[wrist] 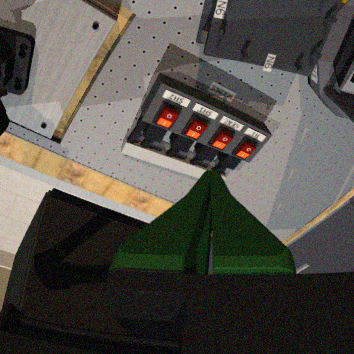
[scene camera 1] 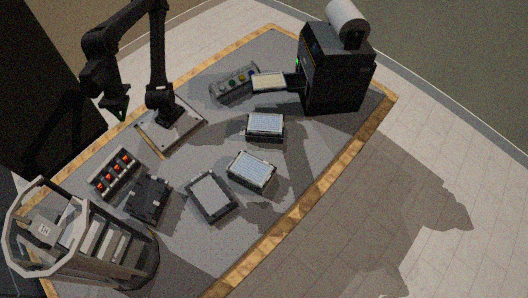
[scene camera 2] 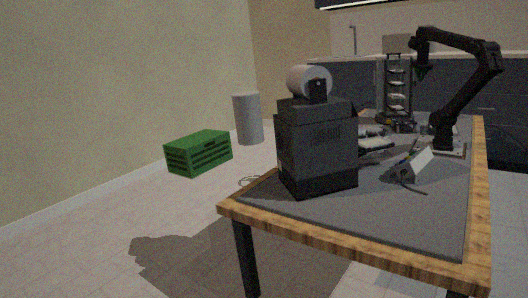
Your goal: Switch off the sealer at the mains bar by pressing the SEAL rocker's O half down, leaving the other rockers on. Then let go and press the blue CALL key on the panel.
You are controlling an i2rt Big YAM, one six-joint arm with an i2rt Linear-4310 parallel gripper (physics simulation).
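Places are measured from the arm's base along level axes (x right, y ahead, z up), in millimetres.
Pixels of known places: gripper, between the fingertips: (wrist: 211, 179) (scene camera 1: 122, 121) (scene camera 2: 420, 81); arm's base, origin of its link: (scene camera 1: 170, 116) (scene camera 2: 442, 146).
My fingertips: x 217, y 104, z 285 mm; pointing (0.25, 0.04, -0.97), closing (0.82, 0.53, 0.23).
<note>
For each thing: its top centre in the pictures, then the offset to it from my fingertips.
- mains bar, centre of its top: (wrist: 198, 152) (scene camera 1: 108, 167) (scene camera 2: 442, 121) dz -250, dx +122, dy -143 mm
- SEAL rocker, centre of its top: (wrist: 222, 142) dz -250, dx +149, dy -111 mm
- panel, centre of its top: (scene camera 1: 233, 74) (scene camera 2: 415, 152) dz -219, dx -502, dy +37 mm
- black machine, centre of its top: (scene camera 1: 346, 6) (scene camera 2: 309, 64) dz +153, dx -676, dy +407 mm
- dark N6 block, centre of its top: (wrist: 281, 24) (scene camera 1: 143, 194) (scene camera 2: 403, 117) dz -227, dx +114, dy +81 mm
- tall rack, centre of its top: (scene camera 1: 35, 217) (scene camera 2: 395, 53) dz +138, dx +325, dy +133 mm
- grey-topped block, centre of its top: (scene camera 1: 209, 194) (scene camera 2: 370, 129) dz -265, dx -26, dy +264 mm
The mains bar (scene camera 1: 113, 172) (wrist: 182, 123) stands near the table edge. Its rockers are labelled SH2, SH1, SEAL and H1. The SEAL rocker (wrist: 222, 139) is red, with its I half lit orange like the others; its exact tilt is hard to tell. My gripper (scene camera 1: 121, 118) (scene camera 2: 421, 76) (wrist: 211, 179) is shut and empty, with green fingertips together. It is above the table-edge side of the bar; in the wrist view its tips appear just below the SEAL and H1 rockers, apart from them. The panel (scene camera 1: 234, 84) (scene camera 2: 417, 166) is far away, with its blue CALL key (scene camera 1: 251, 73) at one end.
A black machine (scene camera 1: 335, 75) (scene camera 2: 317, 150) with a white roll stands at the far table end, a plate on its tray. A dark N6 block (scene camera 1: 147, 200) (wrist: 270, 37) lies beside the bar, near the tall rack (scene camera 1: 86, 210). Plates (scene camera 1: 265, 123) (scene camera 1: 251, 169) and a grey-topped block (scene camera 1: 210, 195) lie mid-table.
</note>
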